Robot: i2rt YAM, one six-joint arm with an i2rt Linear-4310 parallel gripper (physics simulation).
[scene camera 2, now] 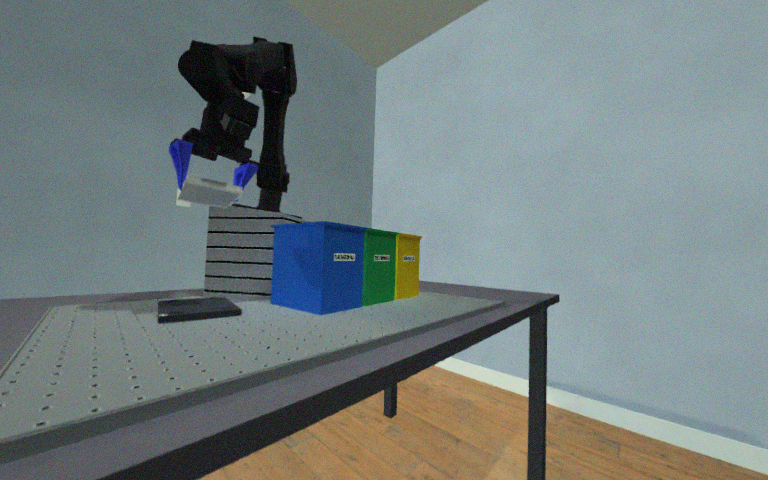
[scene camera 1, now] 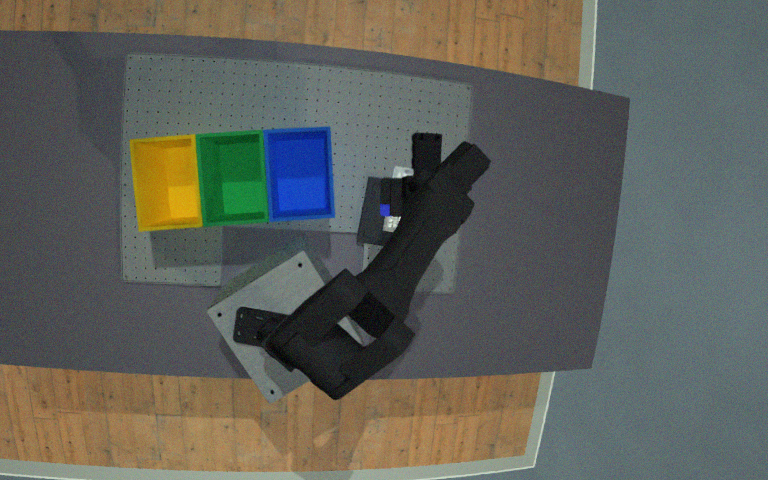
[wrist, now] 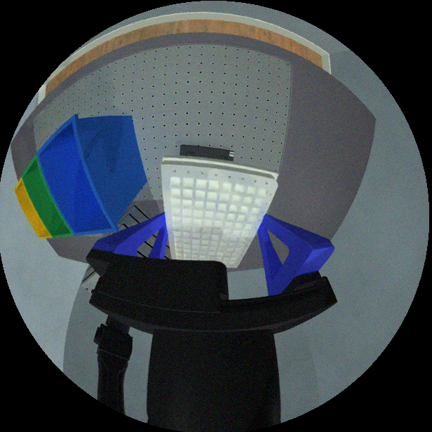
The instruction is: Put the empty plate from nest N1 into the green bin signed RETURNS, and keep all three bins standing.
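Places are measured from the arm's base along level axes (x ahead, y left, z up), in centimetres.
Where they show: gripper, between the fingertips: (scene camera 2: 209, 195); arm's base, origin of its link: (scene camera 2: 267, 214).
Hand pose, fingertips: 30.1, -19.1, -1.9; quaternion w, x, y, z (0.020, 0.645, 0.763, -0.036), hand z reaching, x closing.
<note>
Things, the pixels of their centre, and the offset from my fingertips, as dx, dy, dz. Level surfaces: height alone.
- green bin, middle of its body: (scene camera 1: 239, 178) (scene camera 2: 356, 265) -3.1, +34.7, -12.6
- blue bin, middle of its body: (scene camera 1: 300, 174) (scene camera 2: 317, 265) +0.1, +21.9, -12.6
- yellow bin, middle of its body: (scene camera 1: 179, 182) (scene camera 2: 385, 264) -6.3, +47.4, -12.6
- dark nest, middle of its body: (scene camera 2: 197, 307) (scene camera 1: 386, 213) -5.1, -0.1, -20.8
- perforated board, height of its surface: dz -21.5
A white plate with rows of square wells (wrist: 220, 200) (scene camera 2: 209, 191) is held between the two blue fingers of my gripper (wrist: 212, 216) (scene camera 2: 211, 183), one finger at each long side. It hangs tilted, high above the board and higher than the bin rims in the scene camera 2 view. In the scene camera 1 view the arm covers most of the plate, and white parts of it (scene camera 1: 390, 223) show. The green bin (scene camera 1: 243, 195) (scene camera 2: 379, 277) (wrist: 44, 200) stands upright between the other two bins. Its sign is too blurred to read.
A blue bin (scene camera 1: 300, 195) (scene camera 2: 297, 271) (wrist: 112, 160) and a yellow bin (scene camera 1: 184, 200) (scene camera 2: 407, 271) (wrist: 30, 212) stand upright on either side of the green one. A dark nest (scene camera 1: 370, 226) (scene camera 2: 198, 309) (wrist: 206, 151) lies on the perforated board (scene camera 1: 226, 90). The arm's base block (scene camera 2: 237, 260) stands behind the bins in the scene camera 2 view.
</note>
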